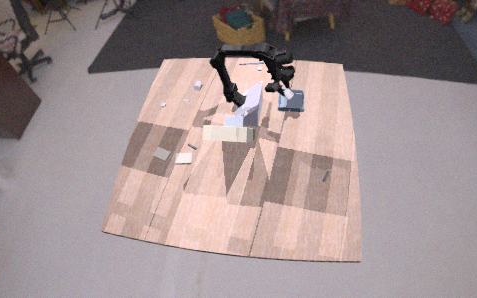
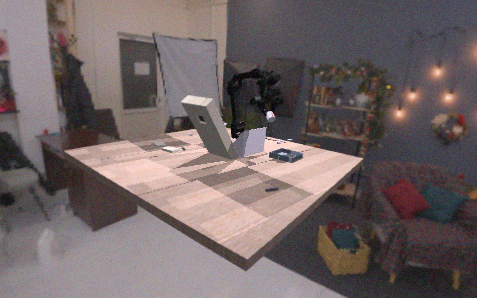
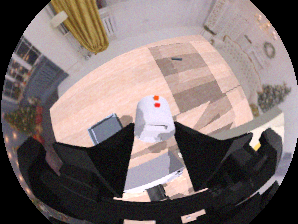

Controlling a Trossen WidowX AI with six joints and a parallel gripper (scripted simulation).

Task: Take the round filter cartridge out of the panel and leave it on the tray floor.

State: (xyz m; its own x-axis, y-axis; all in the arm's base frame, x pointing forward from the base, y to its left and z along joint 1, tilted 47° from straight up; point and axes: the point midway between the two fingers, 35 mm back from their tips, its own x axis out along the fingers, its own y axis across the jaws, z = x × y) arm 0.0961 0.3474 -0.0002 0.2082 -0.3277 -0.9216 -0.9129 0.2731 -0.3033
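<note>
The blue-grey tray is 25 cm below my gripper tip, 18 cm behind it and 2 cm to the left of it. Also, from my gripper tip: small white block 57 cm to the right, 24 cm below, 22 cm behind; service panel 23 cm to the right, 21 cm ahead, 8 cm below; round filter cartridge right at my gripper tip.
</note>
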